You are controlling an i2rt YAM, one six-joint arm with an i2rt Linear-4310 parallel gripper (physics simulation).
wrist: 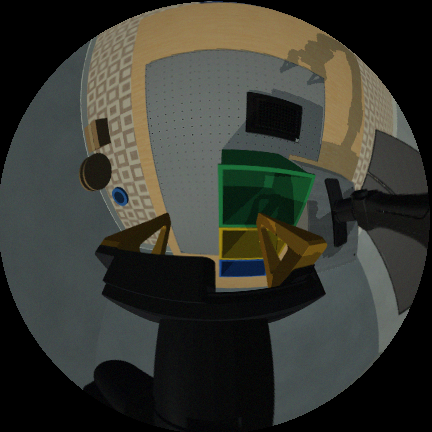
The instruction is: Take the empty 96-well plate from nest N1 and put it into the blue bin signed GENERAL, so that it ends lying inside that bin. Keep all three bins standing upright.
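Places are measured from the arm's base along level axes (x down, y ahead, z right), in centimetres.
Pixels of known places: gripper, fingertip midpoint: point(213, 217); arm's base, link origin: point(336, 211).
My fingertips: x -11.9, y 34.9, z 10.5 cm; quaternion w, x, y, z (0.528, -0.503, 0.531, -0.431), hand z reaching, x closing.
Observation:
For each thing: its top centre in the pictures, then the offset to it from my fingertips. Level surfaces: height alone.
- black 96-well plate, top centre: point(277, 115) dx +24.2, dy -16.7, dz +12.1 cm
- blue bin, top centre: point(245, 269) dx +8.8, dy -6.3, dz -30.6 cm
- yellow bin, top centre: point(254, 245) dx +8.8, dy -7.6, dz -17.5 cm
- larger green bin, top centre: point(267, 201) dx +8.8, dy -8.8, dz -4.4 cm
- grey perforated board, surface height: dx +26.8 cm
A black 96-well plate point(273, 116) sits in a dark nest on the grey perforated board, right of the board's middle in the wrist view. The blue bin point(242, 268) stands upright at the near end of a row of three, and its right part is hidden behind a finger. The yellow bin point(239, 243) and the larger green bin point(240, 205) stand upright beyond it. No bin's sign can be read here. My gripper point(213, 217) is open with its two orange fingers wide apart and nothing between them. It hangs above the bin side of the board, apart from the plate.
The grey perforated board point(185, 125) lies on a wooden table point(220, 25) with a patterned strip on the left. A round dark object point(96, 171), a small box point(98, 134) and a blue ring point(114, 196) are at the left. A black stand point(336, 212) with an arm is at the right.

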